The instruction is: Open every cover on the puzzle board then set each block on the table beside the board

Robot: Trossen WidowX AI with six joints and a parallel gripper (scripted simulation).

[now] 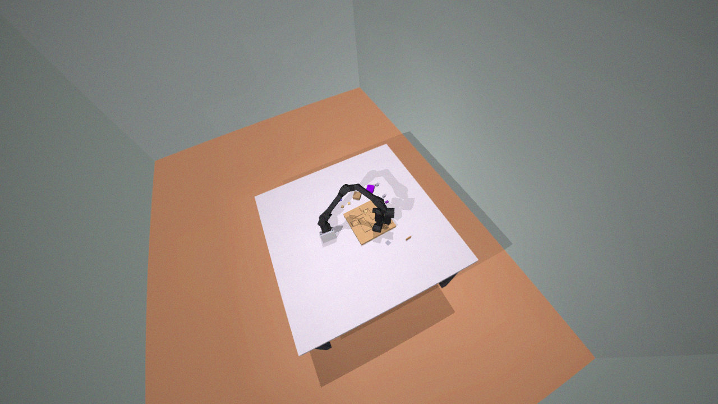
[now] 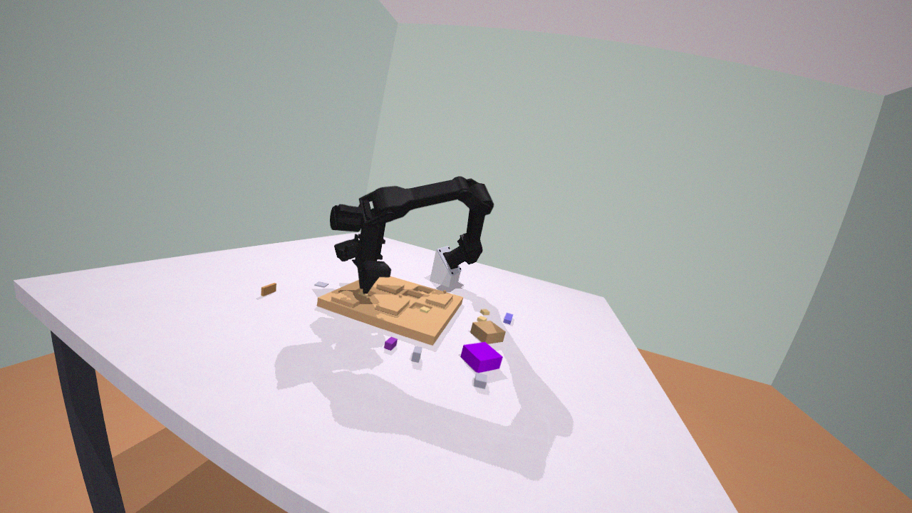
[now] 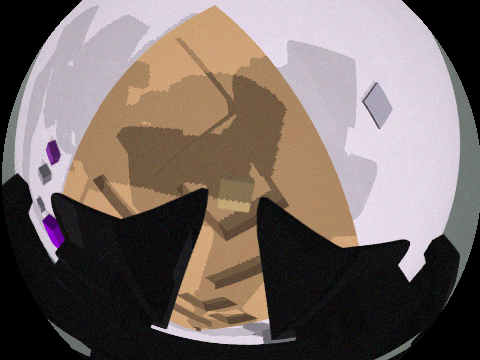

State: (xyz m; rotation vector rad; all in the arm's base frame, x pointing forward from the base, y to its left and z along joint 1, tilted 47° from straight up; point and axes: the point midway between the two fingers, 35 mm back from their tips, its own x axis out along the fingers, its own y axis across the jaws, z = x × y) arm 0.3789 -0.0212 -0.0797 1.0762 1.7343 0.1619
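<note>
My gripper tip is now 10 mm short of the grey tile, 140 mm to the left of it and 30 mm above it. Also, from my gripper tip: large purple block 60 mm ahead, 350 mm to the left, 10 mm below; then small purple cube 140 mm ahead, 180 mm to the left, 20 mm below; then brown box 70 mm behind, 330 mm to the left, 10 mm below.
</note>
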